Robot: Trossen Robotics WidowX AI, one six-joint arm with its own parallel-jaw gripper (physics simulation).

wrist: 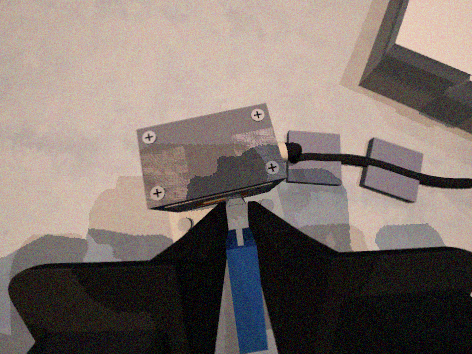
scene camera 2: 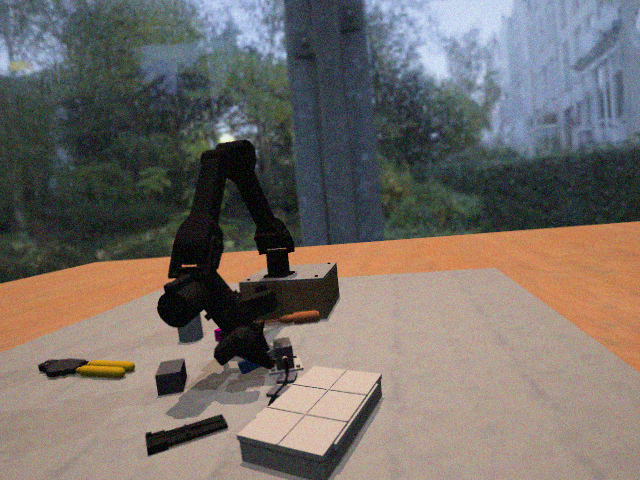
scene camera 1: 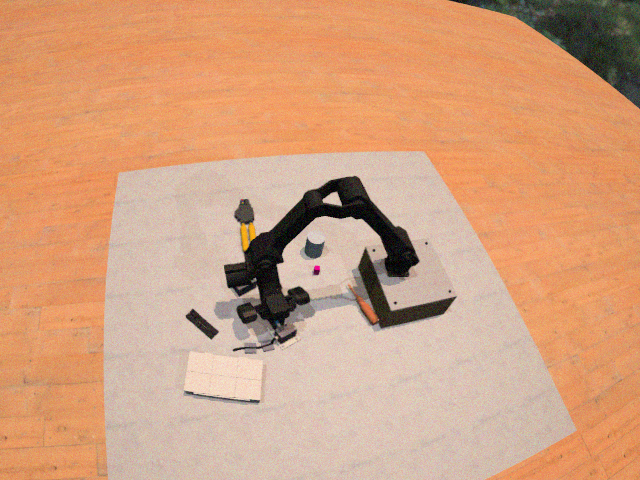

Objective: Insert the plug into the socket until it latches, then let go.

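Seen in the pictures: gripper, between the fingertips: point(wrist: 237, 209) point(scene camera 2: 273, 366); arm's base, origin of its link: point(scene camera 2: 279, 275) point(scene camera 1: 396, 267).
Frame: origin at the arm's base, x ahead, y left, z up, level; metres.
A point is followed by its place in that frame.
Note:
The socket is a grey box with several screws on top point(scene camera 1: 285, 333) @(x 0.317, y 0.172, z -0.060 m) point(scene camera 2: 282, 353) @(x 0.337, y 0.171, z -0.071 m) point(wrist: 202, 150) @(x 0.312, y 0.160, z -0.060 m), standing on a pale base plate, with a black cable point(wrist: 345, 160) @(x 0.379, y 0.193, z -0.099 m) leaving its side. The plug point(scene camera 2: 248, 366) @(x 0.355, y 0.111, z -0.091 m) point(wrist: 247, 300) @(x 0.347, y 0.113, z -0.079 m) has a blue body and a narrow light-grey front end. My gripper point(scene camera 1: 276, 318) point(wrist: 237, 209) @(x 0.331, y 0.146, z -0.099 m) is shut on the plug, with a black finger on each side. In the wrist view the plug's grey end meets the lower edge of the socket's slotted face, left of the cable side. The box overhangs this spot, so how deep the end sits is hidden.
Flat pads point(wrist: 315, 174) @(x 0.365, y 0.179, z -0.099 m) lie under the cable. A white tiled box point(scene camera 1: 224, 376) @(x 0.474, y 0.294, z -0.070 m) point(scene camera 2: 315, 408) @(x 0.493, y 0.296, z -0.070 m) is close by. A black bar point(scene camera 1: 201, 323) @(x 0.543, y 0.133, z -0.095 m) point(scene camera 2: 186, 434) @(x 0.553, y 0.142, z -0.093 m), dark block point(scene camera 2: 170, 377) @(x 0.449, y 0.023, z -0.076 m), pliers point(scene camera 1: 244, 211) @(x 0.435, y -0.281, z -0.089 m) point(scene camera 2: 103, 368) @(x 0.433, y -0.158, z -0.085 m), grey cylinder point(scene camera 1: 314, 245) @(x 0.222, y -0.107, z -0.042 m), magenta cube point(scene camera 1: 316, 269) @(x 0.216, y -0.048, z -0.081 m) and orange screwdriver point(scene camera 1: 366, 307) @(x 0.084, y 0.084, z -0.078 m) lie around.

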